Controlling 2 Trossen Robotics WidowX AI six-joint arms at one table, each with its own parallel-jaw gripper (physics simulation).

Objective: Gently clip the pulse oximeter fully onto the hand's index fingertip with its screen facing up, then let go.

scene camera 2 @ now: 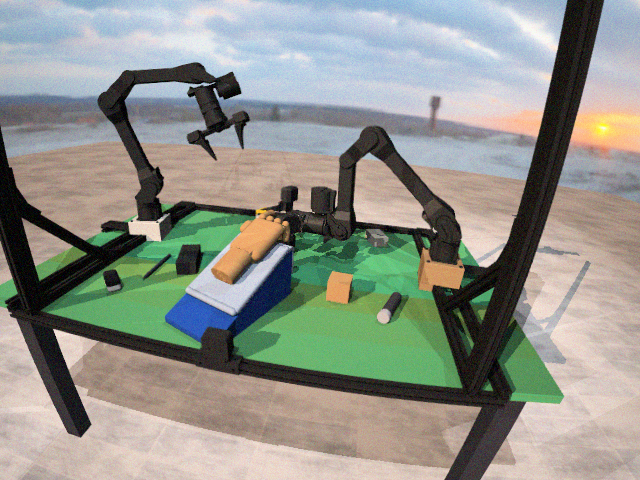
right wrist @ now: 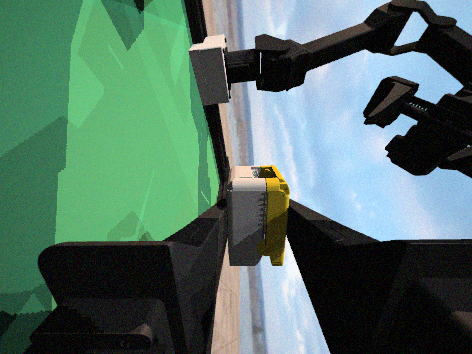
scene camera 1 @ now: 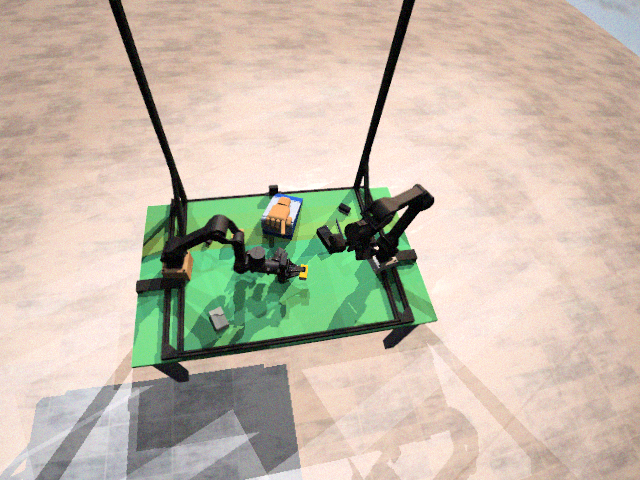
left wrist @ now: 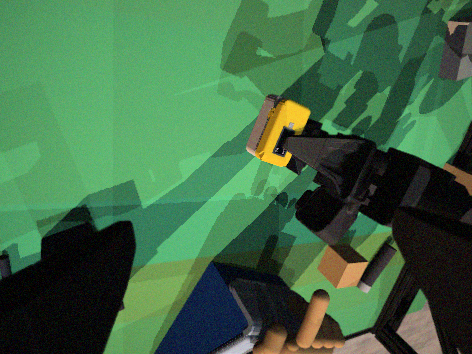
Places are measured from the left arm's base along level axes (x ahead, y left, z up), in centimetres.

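Where they show: left gripper, fingertip midpoint: (scene camera 2: 229, 154) (right wrist: 399, 139) (scene camera 1: 338, 252) (left wrist: 264, 227); right gripper, fingertip midpoint: (right wrist: 255, 205) (scene camera 1: 303, 271) (left wrist: 273, 136); left arm's base, origin of the base link: (scene camera 2: 149, 217) (right wrist: 227, 68) (scene camera 1: 383, 255); right arm's base, origin of the base link: (scene camera 2: 442, 257) (scene camera 1: 175, 261).
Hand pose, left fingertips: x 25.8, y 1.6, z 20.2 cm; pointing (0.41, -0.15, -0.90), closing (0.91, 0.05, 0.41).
Each offset is from my left fingertips to the centre of the thing. "spot": to the spot under its first point.
The yellow-and-grey pulse oximeter @[dx +11.2, dy -4.3, dz -16.7 cm] (scene camera 1: 303, 272) (scene camera 2: 260, 211) (left wrist: 298, 114) (right wrist: 276, 215) is held above the table, apart from the hand, its dark screen facing up and partly covered by a finger. My right gripper (right wrist: 255, 205) is shut on it, one finger on the yellow top and one on the grey underside. The tan hand @[spot: dx +10.4, dy -34.6, dz -12.1 cm] (scene camera 1: 280, 208) (scene camera 2: 251, 245) rests palm-down on a white pad on a blue wedge (scene camera 2: 268, 289) (left wrist: 192, 315). Its extended index finger (left wrist: 313, 320) shows in the left wrist view. My left gripper (scene camera 2: 228, 152) (left wrist: 264, 227) is open and empty, high above the table.
An orange cube @[dx +30.6, dy -34.0, dz -23.5 cm] (scene camera 2: 339, 287) (left wrist: 342, 266) and a dark cylinder @[dx +41.3, dy -40.0, dz -24.7 cm] (scene camera 2: 391, 304) (left wrist: 378, 266) lie beside the wedge. A black box @[dx -7.5, dy -20.9, dz -24.3 cm] (scene camera 2: 188, 259), a pen @[dx -15.6, dy -23.6, dz -25.6 cm] (scene camera 2: 156, 266) and a small black item @[dx -22.6, dy -33.6, dz -24.4 cm] (scene camera 2: 111, 280) are on its other side. A grey box @[dx +47.8, dy +0.0, dz -24.5 cm] (scene camera 1: 218, 318) (scene camera 2: 376, 237) lies farther off.
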